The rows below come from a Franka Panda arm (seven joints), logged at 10 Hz.
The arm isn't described. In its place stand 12 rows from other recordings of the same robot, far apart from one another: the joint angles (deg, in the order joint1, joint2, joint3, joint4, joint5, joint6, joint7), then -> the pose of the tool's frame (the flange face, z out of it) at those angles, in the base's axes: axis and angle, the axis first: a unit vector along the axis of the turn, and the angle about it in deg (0 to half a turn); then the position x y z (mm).
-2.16, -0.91, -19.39, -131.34, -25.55, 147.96, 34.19 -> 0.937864, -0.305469, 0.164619, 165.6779, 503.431, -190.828, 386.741
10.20, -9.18, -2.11, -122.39, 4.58, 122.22, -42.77 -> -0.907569, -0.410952, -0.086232, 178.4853, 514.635, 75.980, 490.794
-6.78, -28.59, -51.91, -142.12, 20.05, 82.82, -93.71 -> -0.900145, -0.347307, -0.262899, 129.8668, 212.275, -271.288, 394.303
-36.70, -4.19, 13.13, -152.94, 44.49, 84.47, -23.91 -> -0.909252, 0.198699, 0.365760, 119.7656, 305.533, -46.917, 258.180
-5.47, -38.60, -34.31, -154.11, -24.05, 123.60, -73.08 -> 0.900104, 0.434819, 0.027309, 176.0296, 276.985, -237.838, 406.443
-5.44, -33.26, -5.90, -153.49, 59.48, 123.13, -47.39 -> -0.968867, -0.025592, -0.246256, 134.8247, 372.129, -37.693, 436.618
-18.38, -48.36, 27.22, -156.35, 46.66, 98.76, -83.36 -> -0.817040, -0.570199, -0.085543, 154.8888, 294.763, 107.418, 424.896
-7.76, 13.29, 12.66, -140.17, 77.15, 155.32, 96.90 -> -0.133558, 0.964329, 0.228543, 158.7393, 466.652, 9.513, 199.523
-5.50, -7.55, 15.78, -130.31, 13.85, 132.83, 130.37 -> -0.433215, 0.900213, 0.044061, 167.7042, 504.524, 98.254, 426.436
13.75, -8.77, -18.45, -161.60, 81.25, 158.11, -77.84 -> -0.978132, 0.028133, -0.206072, 156.4780, 343.393, -63.709, 234.736
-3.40, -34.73, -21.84, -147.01, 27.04, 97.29, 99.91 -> -0.418716, 0.847640, 0.325857, 161.7329, 322.706, -107.507, 448.997
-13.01, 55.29, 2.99, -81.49, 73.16, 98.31, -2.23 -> -0.882047, 0.400021, 0.248951, 110.1277, 686.484, -37.488, 133.022
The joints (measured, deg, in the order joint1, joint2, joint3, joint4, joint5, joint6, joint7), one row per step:
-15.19 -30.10 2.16 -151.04 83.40 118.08 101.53
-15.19 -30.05 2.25 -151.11 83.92 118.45 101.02
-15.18 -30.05 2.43 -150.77 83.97 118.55 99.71
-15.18 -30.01 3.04 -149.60 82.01 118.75 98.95
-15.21 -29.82 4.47 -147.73 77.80 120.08 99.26
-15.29 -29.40 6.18 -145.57 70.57 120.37 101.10
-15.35 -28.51 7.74 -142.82 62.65 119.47 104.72
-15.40 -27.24 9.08 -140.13 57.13 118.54 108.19
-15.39 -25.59 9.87 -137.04 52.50 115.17 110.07
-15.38 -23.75 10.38 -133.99 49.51 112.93 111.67
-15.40 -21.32 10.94 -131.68 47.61 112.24 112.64
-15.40 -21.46 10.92 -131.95 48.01 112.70 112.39
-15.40 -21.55 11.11 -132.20 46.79 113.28 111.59
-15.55 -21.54 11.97 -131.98 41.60 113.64 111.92
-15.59 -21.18 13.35 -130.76 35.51 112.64 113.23
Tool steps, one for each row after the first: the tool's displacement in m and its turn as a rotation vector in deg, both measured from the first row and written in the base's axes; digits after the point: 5 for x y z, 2 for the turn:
0.00032 -0.00024 -0.00065 -0.06 -0.37 -0.33
0.00169 0.00064 0.00210 -0.95 -1.69 0.18
0.00530 0.00373 0.00973 -3.63 -2.91 1.85
0.01149 0.00943 0.02015 -8.72 -3.42 4.00
0.01736 0.01876 0.02934 -15.21 -2.34 7.96
0.02456 0.02904 0.03939 -20.98 0.18 11.94
0.03293 0.03816 0.04776 -24.69 2.57 14.37
0.04031 0.04796 0.05520 -27.12 4.51 18.60
0.04947 0.05367 0.06282 -28.58 5.89 21.03
0.06091 0.05672 0.06166 -29.50 7.20 22.36
0.06061 0.05613 0.06122 -29.39 6.87 21.99
0.06008 0.05581 0.05935 -31.09 6.40 22.59
0.05946 0.05718 0.05738 -36.29 7.23 24.46
0.06019 0.06468 0.05892 -41.87 8.80 27.40

